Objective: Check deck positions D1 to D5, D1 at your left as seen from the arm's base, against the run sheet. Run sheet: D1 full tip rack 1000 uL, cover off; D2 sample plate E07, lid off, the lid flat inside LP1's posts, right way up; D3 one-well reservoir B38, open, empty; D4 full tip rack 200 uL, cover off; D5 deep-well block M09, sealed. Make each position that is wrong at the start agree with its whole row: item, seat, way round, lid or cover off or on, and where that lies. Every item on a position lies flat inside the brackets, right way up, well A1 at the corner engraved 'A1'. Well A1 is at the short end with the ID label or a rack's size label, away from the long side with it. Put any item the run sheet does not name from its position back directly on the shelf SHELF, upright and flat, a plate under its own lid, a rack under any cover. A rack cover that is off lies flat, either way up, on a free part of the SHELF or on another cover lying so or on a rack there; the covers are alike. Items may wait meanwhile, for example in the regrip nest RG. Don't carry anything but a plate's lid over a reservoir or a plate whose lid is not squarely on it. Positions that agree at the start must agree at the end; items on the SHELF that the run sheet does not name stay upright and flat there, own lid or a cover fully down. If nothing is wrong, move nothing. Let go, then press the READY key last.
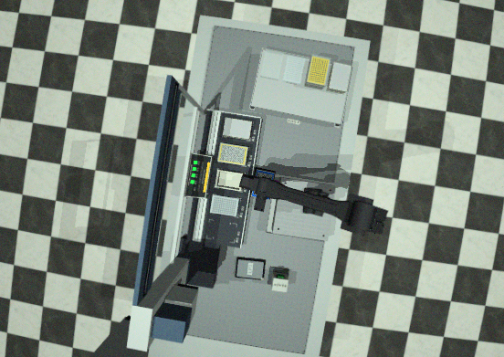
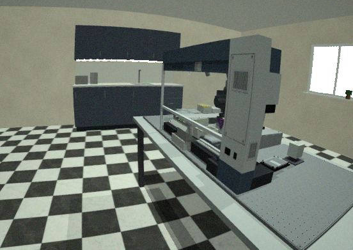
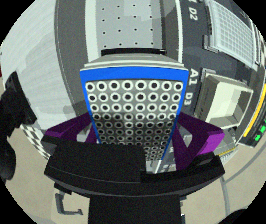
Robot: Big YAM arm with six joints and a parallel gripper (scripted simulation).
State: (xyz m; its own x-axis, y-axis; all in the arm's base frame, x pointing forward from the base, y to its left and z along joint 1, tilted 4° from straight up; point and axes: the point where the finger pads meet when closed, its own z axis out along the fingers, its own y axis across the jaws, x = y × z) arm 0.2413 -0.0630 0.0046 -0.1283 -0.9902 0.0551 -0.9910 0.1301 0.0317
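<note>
Now: hand 10 mm to the right of the blue-framed tip rack. The rest, counted from my hand: cream reservoir 160 mm ahead, 10 mm to the right, 20 mm below; then clear rack cover 150 mm ahead, 130 mm to the right, 40 mm above; then yellow-framed tip rack 140 mm ahead, 140 mm to the right, 20 mm above.
</note>
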